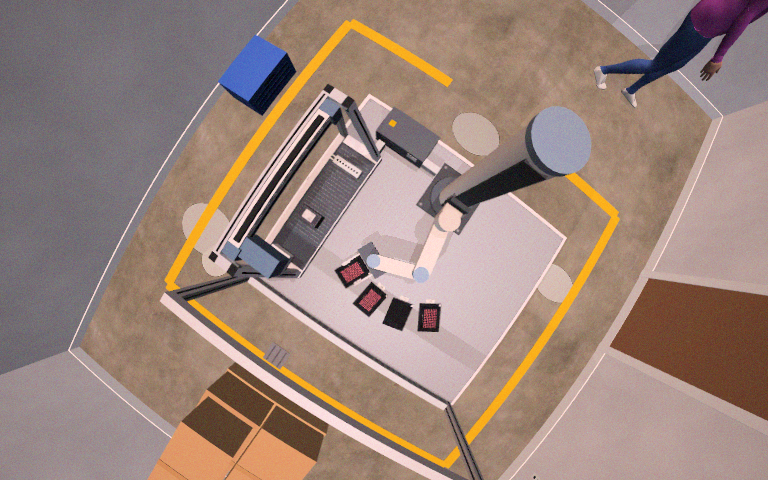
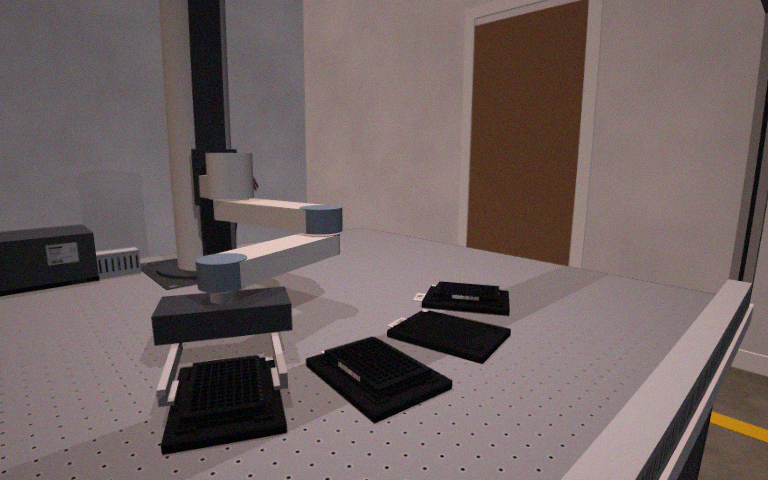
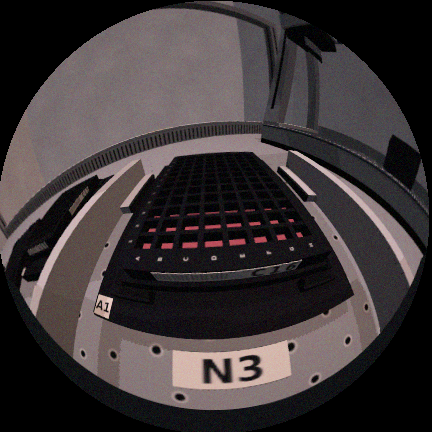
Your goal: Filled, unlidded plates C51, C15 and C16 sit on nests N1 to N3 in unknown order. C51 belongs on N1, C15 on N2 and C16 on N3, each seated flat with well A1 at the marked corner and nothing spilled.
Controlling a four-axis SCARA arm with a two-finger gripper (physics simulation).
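Places are measured from the arm's base along level axes (x ahead, y left, z up), in metres.
Pixels of known places: gripper, between the fingertips: (image 1: 348,274) (image 2: 224,389) (image 3: 215,159).
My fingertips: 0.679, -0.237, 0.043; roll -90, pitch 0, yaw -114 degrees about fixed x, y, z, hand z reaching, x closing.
Observation:
Behind a point stands the place of what it marks, as x, y, z.
Plate C16 (image 1: 352,272) {0.657, -0.225, 0.038} (image 2: 226,384) {0.662, -0.229, 0.038} (image 3: 215,200) {0.640, -0.218, 0.034}, black with red-filled wells, looks flat on nest N3 (image 2: 226,433) {0.730, -0.259, 0.025} (image 3: 225,315). Its A corner is on the side of the nest's A1 mark (image 3: 103,306). My gripper (image 2: 224,386) {0.679, -0.238, 0.043} (image 3: 215,159) {0.679, -0.238, 0.043} is open, its fingers low along both sides of C16; finger contact cannot be judged. A second filled plate (image 1: 370,298) {0.720, -0.063, 0.037} (image 2: 379,362) {0.739, -0.059, 0.039} sits on the neighbouring nest, and a third (image 1: 430,318) {0.626, 0.282, 0.036} (image 2: 467,291) {0.636, 0.272, 0.038} on the far one. Between them is a nest without a plate (image 1: 398,314) {0.710, 0.120, 0.025} (image 2: 450,335) {0.728, 0.101, 0.025}. The other plates' names and nest labels are unreadable.
A gantry with a dark deck (image 1: 308,215) {0.530, -0.577, 0.132} stands along one table side. A dark grey box (image 1: 407,135) {-0.109, -0.398, 0.128} (image 2: 45,259) {-0.035, -0.348, 0.079} stands near the arm's column (image 1: 498,166) {0.056, -0.049, 0.720} (image 2: 178,135) {0.039, -0.064, 0.349}. A raised rail (image 2: 668,379) {1.021, 0.116, 0.060} borders the table. A person (image 1: 679,50) stands beyond the yellow floor line.

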